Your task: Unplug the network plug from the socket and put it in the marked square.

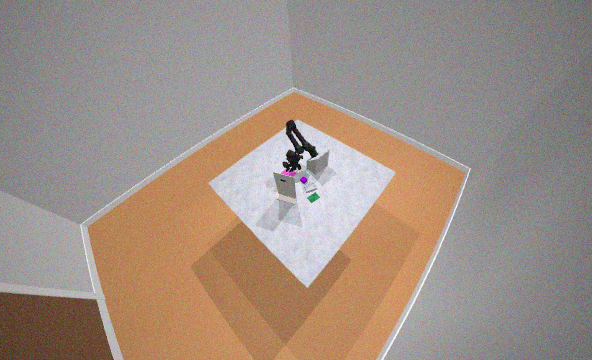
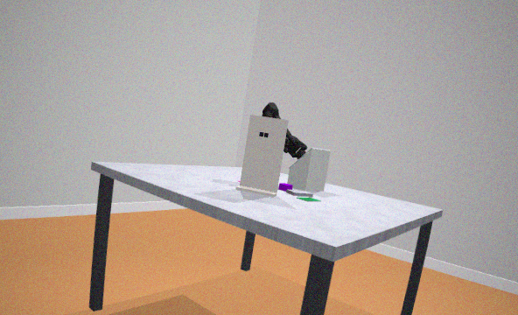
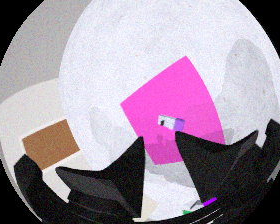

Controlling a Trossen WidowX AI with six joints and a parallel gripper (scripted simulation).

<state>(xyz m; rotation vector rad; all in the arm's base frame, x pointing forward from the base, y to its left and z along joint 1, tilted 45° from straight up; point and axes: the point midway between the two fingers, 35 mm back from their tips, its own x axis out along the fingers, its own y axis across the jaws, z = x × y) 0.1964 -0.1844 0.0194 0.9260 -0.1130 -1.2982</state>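
My gripper tip is 30 mm above the purple plug. Also, from my gripper tip: grey panel: 210 mm ahead, 150 mm to the left, 120 mm above; magenta patch: 30 mm below.
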